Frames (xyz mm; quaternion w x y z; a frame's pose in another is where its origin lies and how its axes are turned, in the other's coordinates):
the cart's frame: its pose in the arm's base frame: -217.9 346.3 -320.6 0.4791 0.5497 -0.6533 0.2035
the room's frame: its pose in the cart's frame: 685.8 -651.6 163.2 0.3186 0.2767 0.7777 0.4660
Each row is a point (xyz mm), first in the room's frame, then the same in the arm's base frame.
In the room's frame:
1: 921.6 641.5 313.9
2: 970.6 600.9 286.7
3: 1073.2 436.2 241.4
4: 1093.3 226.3 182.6
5: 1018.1 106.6 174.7
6: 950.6 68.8 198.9
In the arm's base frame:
1: -771.9 -51.8 -36.6
2: -763.7 9.9 -66.8
3: -692.0 192.1 -103.8
4: -532.8 340.9 -124.3
5: -397.0 362.2 -90.2
6: -335.7 337.7 -43.2

